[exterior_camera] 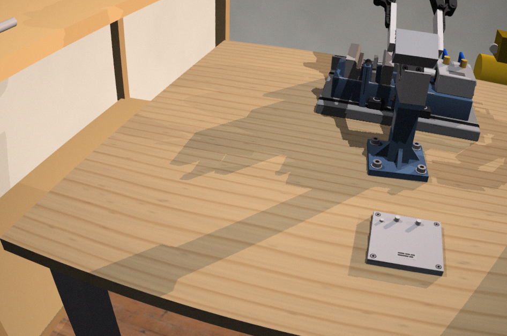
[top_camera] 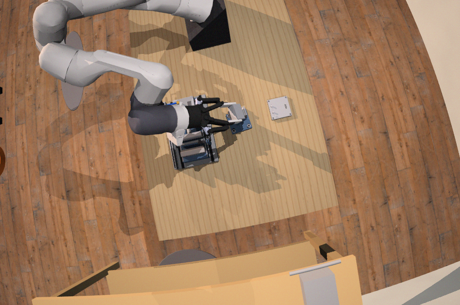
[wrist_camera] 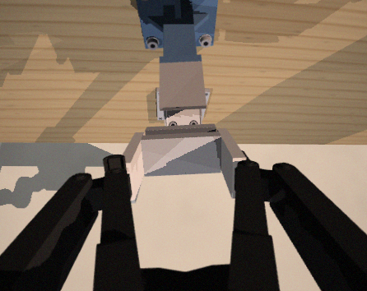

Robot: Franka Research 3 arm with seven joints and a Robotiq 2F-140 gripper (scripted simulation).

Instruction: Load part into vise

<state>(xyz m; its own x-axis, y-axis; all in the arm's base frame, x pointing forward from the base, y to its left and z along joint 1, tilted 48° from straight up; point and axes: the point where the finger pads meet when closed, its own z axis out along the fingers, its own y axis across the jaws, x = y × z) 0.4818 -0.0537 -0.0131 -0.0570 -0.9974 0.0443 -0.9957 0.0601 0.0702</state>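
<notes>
The part lies 2 cm to the left of my hand and 2 cm below it. Round my hand: work stop 5 cm ahead, 15 cm to the right, 11 cm below; then v-block post 2 cm to the left, 14 cm below; then work stop post 5 cm ahead, 12 cm to the right, 14 cm below.
</notes>
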